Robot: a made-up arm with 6 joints. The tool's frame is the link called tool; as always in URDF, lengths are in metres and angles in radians. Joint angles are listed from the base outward.
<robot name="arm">
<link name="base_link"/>
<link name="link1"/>
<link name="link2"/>
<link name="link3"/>
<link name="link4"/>
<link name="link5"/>
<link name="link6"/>
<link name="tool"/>
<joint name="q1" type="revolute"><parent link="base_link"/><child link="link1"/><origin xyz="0.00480 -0.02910 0.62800" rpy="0.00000 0.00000 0.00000"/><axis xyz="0 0 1"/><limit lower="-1.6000" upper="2.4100"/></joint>
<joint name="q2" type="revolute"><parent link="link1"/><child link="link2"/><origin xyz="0.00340 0.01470 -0.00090" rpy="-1.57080 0.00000 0.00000"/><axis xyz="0 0 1"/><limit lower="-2.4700" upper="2.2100"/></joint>
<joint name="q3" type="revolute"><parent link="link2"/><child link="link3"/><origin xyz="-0.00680 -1.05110 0.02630" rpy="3.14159 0.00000 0.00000"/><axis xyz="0 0 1"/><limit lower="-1.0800" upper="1.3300"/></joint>
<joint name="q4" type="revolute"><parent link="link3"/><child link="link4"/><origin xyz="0.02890 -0.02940 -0.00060" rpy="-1.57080 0.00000 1.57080"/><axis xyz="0 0 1"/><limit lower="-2.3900" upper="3.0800"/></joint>
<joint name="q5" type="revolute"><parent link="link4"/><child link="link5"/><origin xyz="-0.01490 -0.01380 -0.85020" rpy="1.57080 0.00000 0.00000"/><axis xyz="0 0 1"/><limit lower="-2.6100" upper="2.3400"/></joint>
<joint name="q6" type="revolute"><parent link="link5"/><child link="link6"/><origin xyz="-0.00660 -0.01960 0.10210" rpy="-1.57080 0.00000 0.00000"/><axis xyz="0 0 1"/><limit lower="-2.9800" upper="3.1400"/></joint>
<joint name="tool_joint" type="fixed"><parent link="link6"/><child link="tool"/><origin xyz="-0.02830 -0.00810 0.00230" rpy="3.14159 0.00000 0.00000"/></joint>
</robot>
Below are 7 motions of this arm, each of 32 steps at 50 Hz.
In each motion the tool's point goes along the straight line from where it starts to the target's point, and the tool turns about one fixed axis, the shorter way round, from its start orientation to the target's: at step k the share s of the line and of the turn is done. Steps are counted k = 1, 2, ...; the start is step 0. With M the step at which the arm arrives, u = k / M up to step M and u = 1 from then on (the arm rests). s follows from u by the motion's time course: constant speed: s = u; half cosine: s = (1 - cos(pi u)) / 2; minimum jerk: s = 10 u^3 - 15 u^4 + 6 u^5.
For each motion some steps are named. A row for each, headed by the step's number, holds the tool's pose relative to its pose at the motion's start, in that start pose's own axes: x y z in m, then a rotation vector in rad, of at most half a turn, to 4 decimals.
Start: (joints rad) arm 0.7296 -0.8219 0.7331 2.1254 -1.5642 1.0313
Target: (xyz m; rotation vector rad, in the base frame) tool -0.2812 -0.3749 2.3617 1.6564 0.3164 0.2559
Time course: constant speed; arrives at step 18
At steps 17, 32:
17: 0.4373 -0.0807 -0.0823 0.1586 0.1403 -0.5205
32: 0.4630 -0.0854 -0.0872 0.1680 0.1486 -0.5511

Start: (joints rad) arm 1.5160 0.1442 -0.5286 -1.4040 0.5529 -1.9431
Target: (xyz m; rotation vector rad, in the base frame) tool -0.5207 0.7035 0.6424 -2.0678 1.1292 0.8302
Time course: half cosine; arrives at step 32
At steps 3, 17, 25, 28, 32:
3: 0.0095 0.0098 -0.0033 -0.0180 -0.0006 -0.0140
17: 0.2435 0.2497 -0.0837 -0.4581 -0.0145 -0.3561
25: 0.3931 0.4031 -0.1351 -0.7397 -0.0234 -0.5751
28: 0.4266 0.4375 -0.1466 -0.8026 -0.0254 -0.6240
32: 0.4435 0.4548 -0.1524 -0.8344 -0.0264 -0.6487

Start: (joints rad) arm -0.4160 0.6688 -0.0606 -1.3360 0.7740 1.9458
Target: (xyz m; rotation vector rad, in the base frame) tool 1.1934 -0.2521 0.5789 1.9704 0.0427 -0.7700
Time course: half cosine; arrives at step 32
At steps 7, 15, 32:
7: 0.0040 -0.0324 -0.0159 -0.0003 -0.0975 -0.0841
15: 0.0159 -0.1286 -0.0633 -0.0013 -0.3874 -0.3343
32: 0.0353 -0.2852 -0.1403 -0.0029 -0.8590 -0.7414

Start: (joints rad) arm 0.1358 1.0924 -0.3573 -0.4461 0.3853 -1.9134
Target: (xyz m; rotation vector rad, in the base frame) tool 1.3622 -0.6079 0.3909 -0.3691 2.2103 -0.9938
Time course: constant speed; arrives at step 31
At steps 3, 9, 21, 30, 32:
3: 0.0273 -0.0724 0.0098 0.0636 0.0020 0.0426
9: 0.0818 -0.2172 0.0293 0.1907 0.0061 0.1279
21: 0.1908 -0.5068 0.0683 0.4449 0.0141 0.2984
30: 0.2726 -0.7240 0.0976 0.6355 0.0202 0.4263
32: 0.2816 -0.7481 0.1008 0.6567 0.0209 0.4405

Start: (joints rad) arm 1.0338 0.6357 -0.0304 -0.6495 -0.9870 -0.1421
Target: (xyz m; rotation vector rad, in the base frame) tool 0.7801 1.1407 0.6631 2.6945 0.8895 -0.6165
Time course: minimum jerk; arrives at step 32
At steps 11, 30, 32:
11: 0.0509 0.0030 0.0296 -0.1342 -0.0561 -0.0007
30: 0.2252 0.0131 0.1308 -0.5936 -0.2484 -0.0032
32: 0.2257 0.0131 0.1311 -0.5949 -0.2490 -0.0032

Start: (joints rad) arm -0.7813 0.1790 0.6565 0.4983 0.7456 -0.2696
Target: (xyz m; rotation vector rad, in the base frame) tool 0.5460 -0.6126 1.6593 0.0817 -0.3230 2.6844
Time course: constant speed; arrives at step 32
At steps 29, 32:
29: 0.0332 -0.1710 -0.3908 -0.4209 0.2704 0.3946
32: 0.0367 -0.1887 -0.4312 -0.4644 0.2984 0.4354

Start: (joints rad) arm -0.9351 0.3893 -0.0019 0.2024 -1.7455 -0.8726
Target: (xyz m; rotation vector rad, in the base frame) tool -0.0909 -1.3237 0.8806 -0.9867 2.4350 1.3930
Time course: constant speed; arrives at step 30
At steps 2, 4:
2: 0.0381 0.0258 0.0368 -0.0051 -0.0443 0.0242
4: 0.0762 0.0516 0.0737 -0.0103 -0.0886 0.0483

